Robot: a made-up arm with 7 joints. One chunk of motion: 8 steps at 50 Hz.
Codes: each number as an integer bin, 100 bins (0 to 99) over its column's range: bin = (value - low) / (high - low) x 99, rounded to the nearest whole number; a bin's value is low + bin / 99 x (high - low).
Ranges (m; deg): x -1.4..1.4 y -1.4..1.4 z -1.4..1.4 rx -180..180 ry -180..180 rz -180..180
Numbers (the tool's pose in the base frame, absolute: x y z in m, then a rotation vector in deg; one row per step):
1: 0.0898 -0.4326 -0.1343 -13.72 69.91 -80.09
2: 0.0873 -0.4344 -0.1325 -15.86 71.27 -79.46
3: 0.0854 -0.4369 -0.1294 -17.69 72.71 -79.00
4: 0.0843 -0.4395 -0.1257 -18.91 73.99 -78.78
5: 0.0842 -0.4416 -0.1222 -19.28 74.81 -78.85
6: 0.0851 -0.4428 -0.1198 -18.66 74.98 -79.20
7: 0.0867 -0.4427 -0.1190 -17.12 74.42 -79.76
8: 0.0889 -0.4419 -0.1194 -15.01 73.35 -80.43
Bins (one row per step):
1: 53 34 45 46 69 27
2: 53 34 45 45 69 28
3: 53 34 45 45 69 28
4: 52 34 45 44 70 28
5: 52 34 45 44 70 28
6: 53 34 45 44 70 28
7: 53 34 45 45 70 28
8: 53 34 45 45 70 27

